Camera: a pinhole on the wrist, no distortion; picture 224 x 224 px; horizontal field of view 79.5 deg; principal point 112.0 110.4 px. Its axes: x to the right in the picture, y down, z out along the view. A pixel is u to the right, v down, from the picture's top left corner.
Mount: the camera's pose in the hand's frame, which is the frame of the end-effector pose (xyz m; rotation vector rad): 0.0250 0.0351 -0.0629 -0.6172 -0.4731 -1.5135
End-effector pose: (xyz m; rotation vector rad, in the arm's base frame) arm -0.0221 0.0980 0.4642 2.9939 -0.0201 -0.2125
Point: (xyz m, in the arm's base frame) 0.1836 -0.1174 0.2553
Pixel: 138.2 188.2
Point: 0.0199 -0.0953 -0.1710
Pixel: 203.6 121.7
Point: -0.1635 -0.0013 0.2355
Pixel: 206.9 26.9
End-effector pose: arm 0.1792 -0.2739 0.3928 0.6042 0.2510 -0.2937
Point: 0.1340 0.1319 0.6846
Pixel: outside the picture
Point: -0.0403 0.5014 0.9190
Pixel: outside the picture
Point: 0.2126 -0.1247 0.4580
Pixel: 8.4 41.9
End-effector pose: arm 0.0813 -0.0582 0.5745 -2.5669 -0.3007 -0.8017
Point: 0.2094 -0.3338 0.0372
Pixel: 91.9 36.5
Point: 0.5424 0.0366 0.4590
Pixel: 187.5 196.9
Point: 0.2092 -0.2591 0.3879
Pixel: 73.4 77.4
